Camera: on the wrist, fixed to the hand. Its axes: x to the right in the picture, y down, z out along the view.
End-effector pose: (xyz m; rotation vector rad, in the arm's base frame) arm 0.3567 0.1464 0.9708 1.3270 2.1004 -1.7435
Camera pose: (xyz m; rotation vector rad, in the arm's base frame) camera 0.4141 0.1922 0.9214 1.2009 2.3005 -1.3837
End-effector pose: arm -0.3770 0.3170 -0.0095 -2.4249 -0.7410 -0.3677
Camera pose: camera -0.3241 0.2470 0.0026 -2.6785 -0.7996 -0.5310
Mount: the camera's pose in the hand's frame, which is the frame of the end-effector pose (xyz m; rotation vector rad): 0.0180 0.0732 -0.0464 -0.2912 0.0017 -0.0531
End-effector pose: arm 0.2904 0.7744 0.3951 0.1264 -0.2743 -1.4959
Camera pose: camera 0.3739 0.7581 0.3706 -0.0986 -0.0499 -1.5719
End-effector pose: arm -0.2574 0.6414 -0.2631 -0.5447 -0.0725 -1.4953
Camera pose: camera -0.1989 0.6054 -0.3190 -0.7801 0.1353 -1.5684
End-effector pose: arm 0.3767 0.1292 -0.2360 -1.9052 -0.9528 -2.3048
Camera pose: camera 0.3578 0.0553 -0.1911 1.7442 0.6181 2.2715
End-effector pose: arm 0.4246 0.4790 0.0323 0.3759 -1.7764 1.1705
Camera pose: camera 0.3911 0.5583 0.0117 0.2471 -1.8904 0.8583
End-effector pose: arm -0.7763 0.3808 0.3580 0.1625 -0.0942 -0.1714
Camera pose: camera -0.7418 0.4559 0.3262 -0.1253 -0.0623 -0.2358
